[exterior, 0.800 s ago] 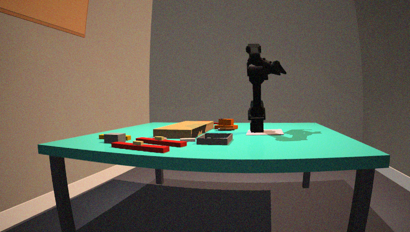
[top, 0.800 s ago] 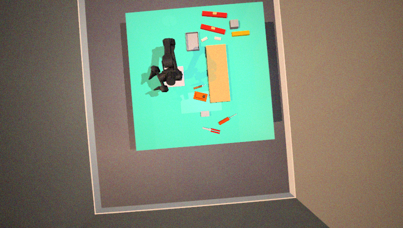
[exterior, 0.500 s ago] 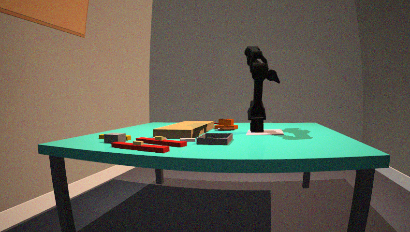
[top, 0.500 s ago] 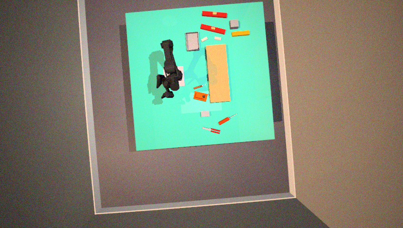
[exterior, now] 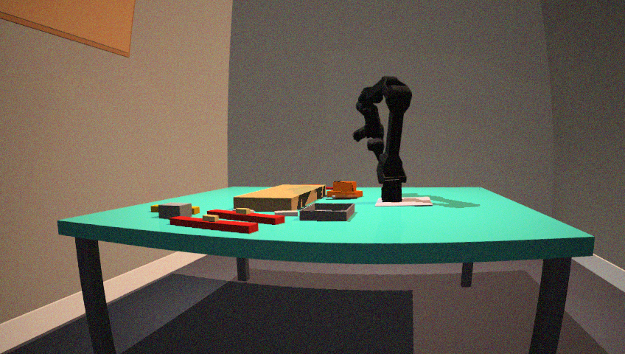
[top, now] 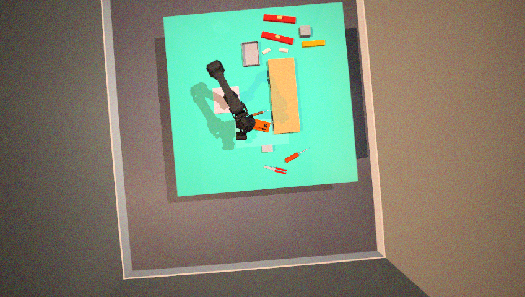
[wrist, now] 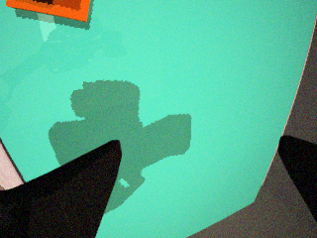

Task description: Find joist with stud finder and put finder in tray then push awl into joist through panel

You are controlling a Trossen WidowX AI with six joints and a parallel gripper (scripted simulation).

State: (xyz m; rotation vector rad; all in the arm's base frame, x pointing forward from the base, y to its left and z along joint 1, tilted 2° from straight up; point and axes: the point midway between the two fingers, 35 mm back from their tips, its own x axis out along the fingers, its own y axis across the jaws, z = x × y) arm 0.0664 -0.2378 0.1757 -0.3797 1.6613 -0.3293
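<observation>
My gripper tip is 15 cm short of the orange stud finder, 11 cm above it and 5 cm to the right of it. The rest, counted from my gripper tip: awl 15 cm to the left, 15 cm below, 14 cm ahead; then grey tray 57 cm to the left, 14 cm below, 8 cm ahead; then red screwdriver 39 cm ahead, 15 cm to the right, 14 cm below.
</observation>
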